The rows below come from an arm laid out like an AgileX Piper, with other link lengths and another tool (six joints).
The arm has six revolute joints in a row. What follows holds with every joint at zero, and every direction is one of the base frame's. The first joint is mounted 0.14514 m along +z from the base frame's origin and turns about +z. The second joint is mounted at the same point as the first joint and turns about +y. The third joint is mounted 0.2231 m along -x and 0.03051 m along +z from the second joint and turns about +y. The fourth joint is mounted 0.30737 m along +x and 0.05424 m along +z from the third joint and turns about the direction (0.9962, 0, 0.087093). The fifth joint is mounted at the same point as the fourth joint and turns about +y. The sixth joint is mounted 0.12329 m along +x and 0.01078 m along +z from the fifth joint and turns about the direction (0.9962, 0, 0.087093). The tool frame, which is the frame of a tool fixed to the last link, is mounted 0.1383 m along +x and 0.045 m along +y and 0.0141 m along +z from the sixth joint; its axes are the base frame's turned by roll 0.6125, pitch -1.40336 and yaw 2.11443 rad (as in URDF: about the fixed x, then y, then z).
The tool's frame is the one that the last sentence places.
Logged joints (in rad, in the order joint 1, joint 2, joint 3, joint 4, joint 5, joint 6), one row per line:
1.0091, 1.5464, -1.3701, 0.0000, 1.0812, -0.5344
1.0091, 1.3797, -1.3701, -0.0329, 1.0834, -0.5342
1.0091, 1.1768, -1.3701, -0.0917, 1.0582, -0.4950
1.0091, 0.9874, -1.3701, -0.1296, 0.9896, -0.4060
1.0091, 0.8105, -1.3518, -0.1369, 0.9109, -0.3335
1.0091, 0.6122, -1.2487, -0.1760, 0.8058, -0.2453
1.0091, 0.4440, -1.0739, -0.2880, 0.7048, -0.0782
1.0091, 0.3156, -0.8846, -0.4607, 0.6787, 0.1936
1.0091, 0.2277, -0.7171, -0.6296, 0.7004, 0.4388
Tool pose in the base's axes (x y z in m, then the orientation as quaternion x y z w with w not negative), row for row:
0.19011, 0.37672, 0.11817, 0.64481, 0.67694, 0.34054, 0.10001
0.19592, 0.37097, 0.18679, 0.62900, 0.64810, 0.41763, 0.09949
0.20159, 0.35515, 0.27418, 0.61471, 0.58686, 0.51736, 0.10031
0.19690, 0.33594, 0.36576, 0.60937, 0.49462, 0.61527, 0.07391
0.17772, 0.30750, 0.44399, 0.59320, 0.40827, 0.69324, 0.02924
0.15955, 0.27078, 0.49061, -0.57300, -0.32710, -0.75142, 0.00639
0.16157, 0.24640, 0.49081, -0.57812, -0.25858, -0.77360, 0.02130
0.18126, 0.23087, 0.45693, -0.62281, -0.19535, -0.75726, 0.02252
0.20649, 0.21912, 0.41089, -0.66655, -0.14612, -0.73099, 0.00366
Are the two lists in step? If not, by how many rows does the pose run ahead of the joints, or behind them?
They are in step.
